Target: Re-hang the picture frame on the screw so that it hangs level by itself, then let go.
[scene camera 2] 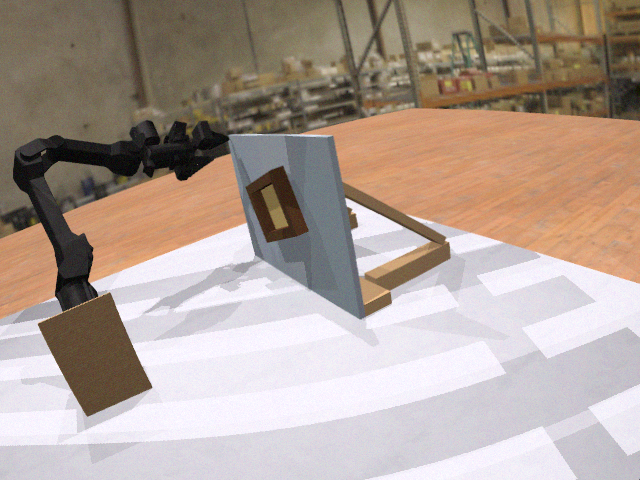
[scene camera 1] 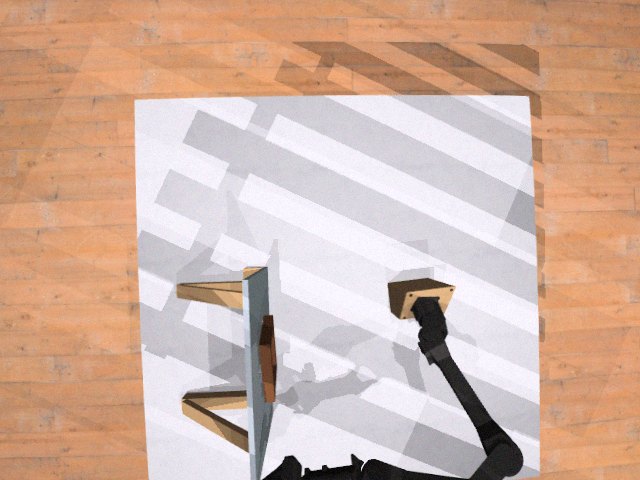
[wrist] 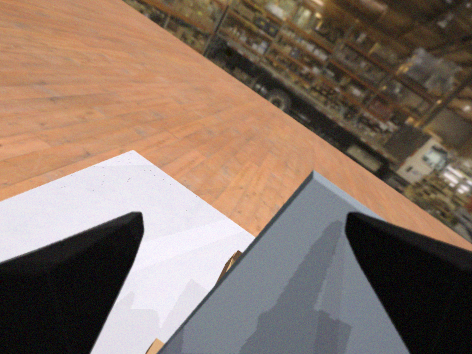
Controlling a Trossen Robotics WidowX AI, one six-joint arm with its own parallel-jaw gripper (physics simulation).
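Seen in the pictures: gripper, fingertip midpoint: [scene camera 2: 221, 148] [wrist: 245, 221]; arm's base, origin of the base link: [scene camera 2: 85, 319] [scene camera 1: 424, 303].
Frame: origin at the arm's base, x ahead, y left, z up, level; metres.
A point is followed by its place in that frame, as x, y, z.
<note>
The brown picture frame [scene camera 1: 267, 359] @(0.414, 0.111, 0.107) [scene camera 2: 294, 206] @(0.428, 0.049, 0.046) is on the face of the upright blue-grey panel [scene camera 1: 248, 330] [scene camera 2: 323, 217] [wrist: 295, 250]. It is clearly tilted against the panel's edges in scene camera 2. A tan surface shows through its opening. The frame does not show in the wrist view, and no screw can be made out. My gripper [scene camera 2: 219, 148] @(0.407, 0.397, 0.146) [wrist: 245, 221] @(0.407, 0.397, 0.146) is open and empty. It stands near the panel's top corner, above and to the left of the frame in scene camera 2. In scene camera 1 it is partly cut off at the bottom edge.
Wooden braces [scene camera 1: 209, 294] @(0.581, -0.022, 0.011) [scene camera 2: 408, 266] @(0.598, -0.035, -0.114) stand behind the panel. The arm's base sits on a wooden block [scene camera 1: 400, 297] @(0.063, -0.014, -0.017) [scene camera 2: 95, 356] @(-0.002, -0.046, -0.046). The white table top [scene camera 1: 361, 155] @(0.155, -0.446, -0.144) [scene camera 2: 284, 361] @(0.291, -0.106, -0.144) [wrist: 100, 185] @(0.659, 0.634, -0.144) carries striped shadows, with wooden floor [scene camera 1: 67, 206] [scene camera 2: 516, 170] [wrist: 125, 90] around it.
</note>
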